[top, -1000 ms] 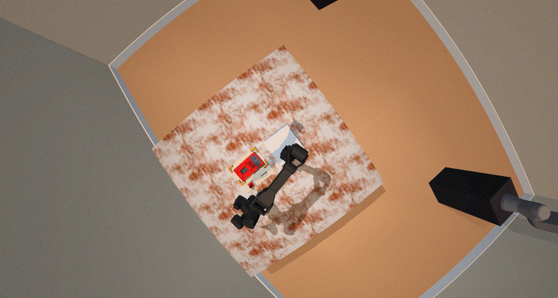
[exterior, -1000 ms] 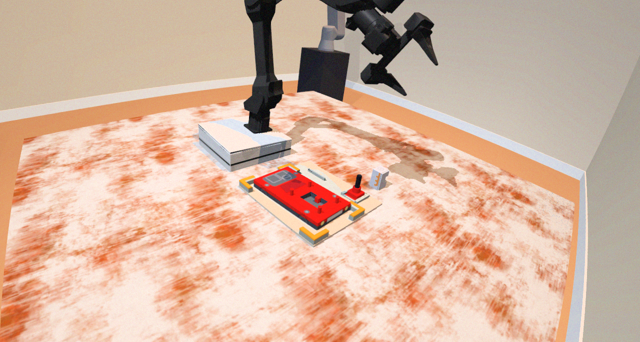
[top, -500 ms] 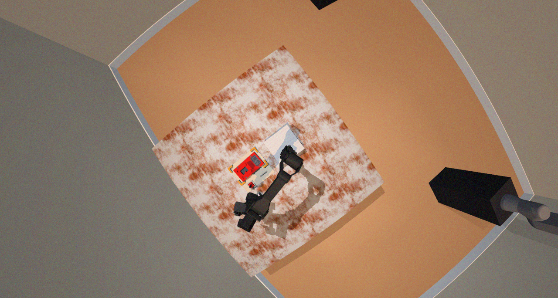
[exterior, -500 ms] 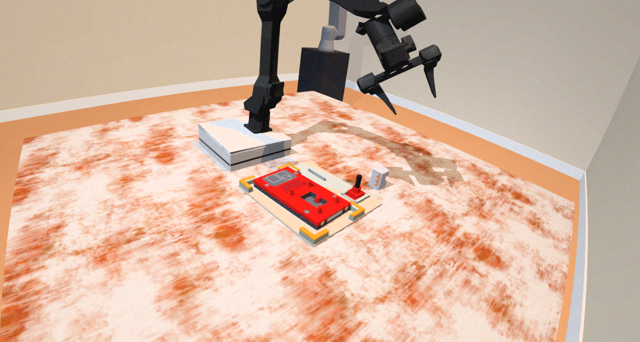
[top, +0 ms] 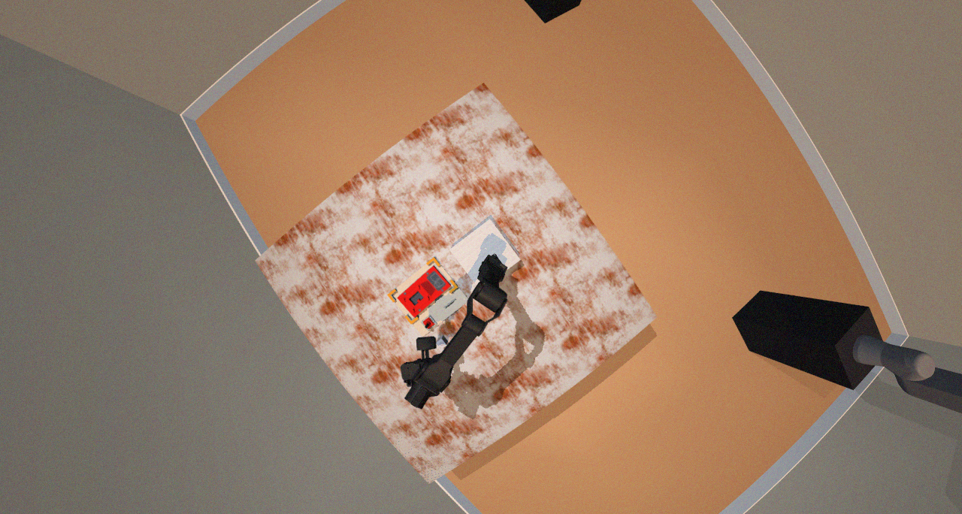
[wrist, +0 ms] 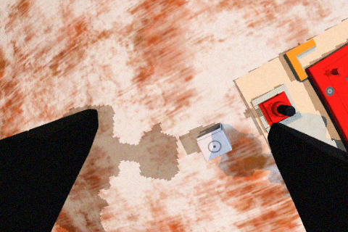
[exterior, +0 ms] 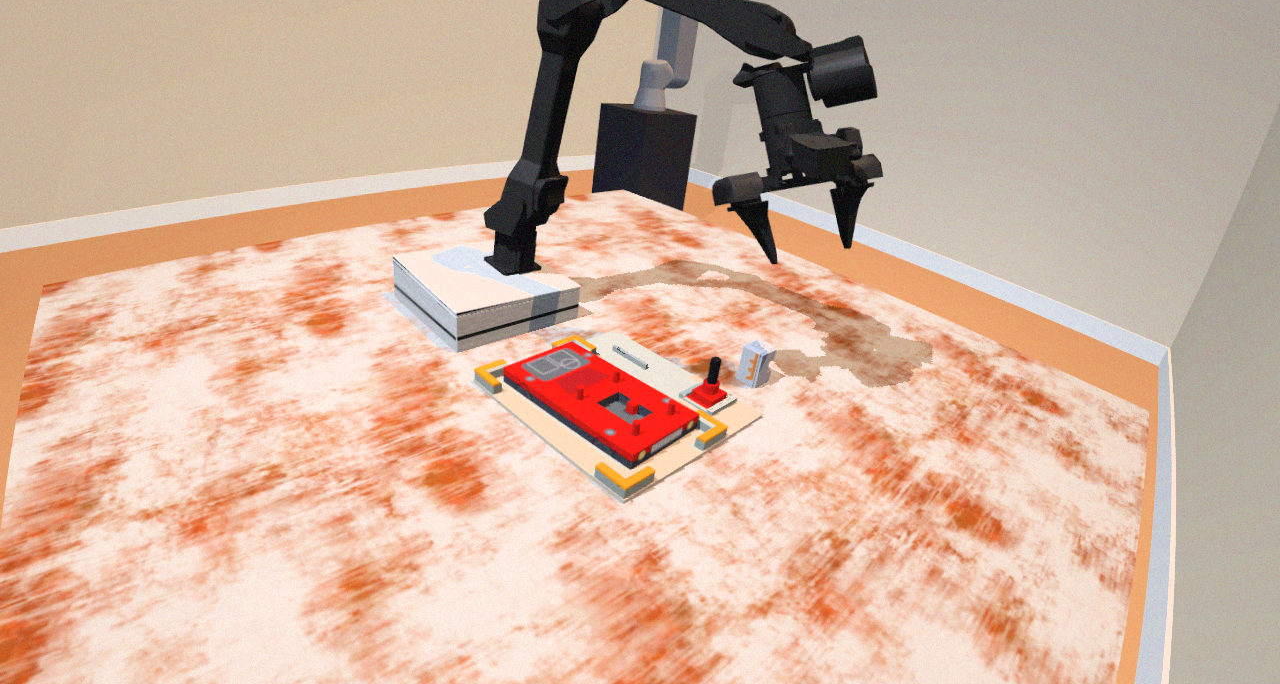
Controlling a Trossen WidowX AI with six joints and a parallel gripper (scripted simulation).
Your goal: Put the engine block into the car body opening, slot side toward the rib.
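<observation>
Right now my gripper tip is 16 cm above the engine block, 4 cm past it and 1 cm to the right of it.
</observation>
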